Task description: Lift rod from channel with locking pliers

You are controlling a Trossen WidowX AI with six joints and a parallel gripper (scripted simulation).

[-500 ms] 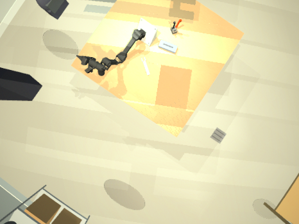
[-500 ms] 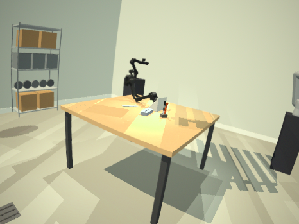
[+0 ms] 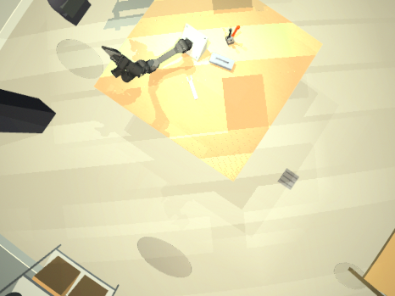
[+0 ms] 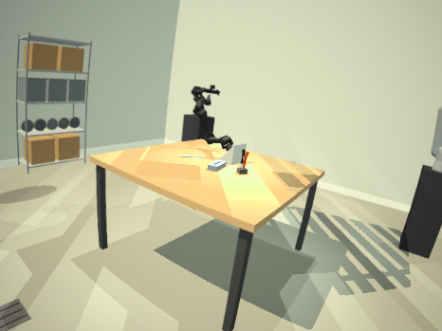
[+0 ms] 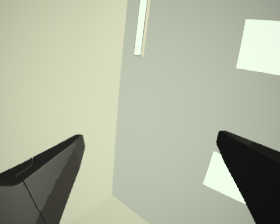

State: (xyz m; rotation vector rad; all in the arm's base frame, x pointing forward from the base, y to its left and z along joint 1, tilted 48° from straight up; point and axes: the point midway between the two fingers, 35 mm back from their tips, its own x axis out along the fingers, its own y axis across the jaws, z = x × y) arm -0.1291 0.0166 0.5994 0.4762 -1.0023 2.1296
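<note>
Right now the orange handle is 70 cm to the left of my gripper tip, 41 cm below it and 36 cm ahead of it. Also, from my gripper tip: small grey holster (68 cm to the left, 50 cm below, 34 cm ahead); then channel block (50 cm to the left, 49 cm below, 40 cm ahead).
</note>
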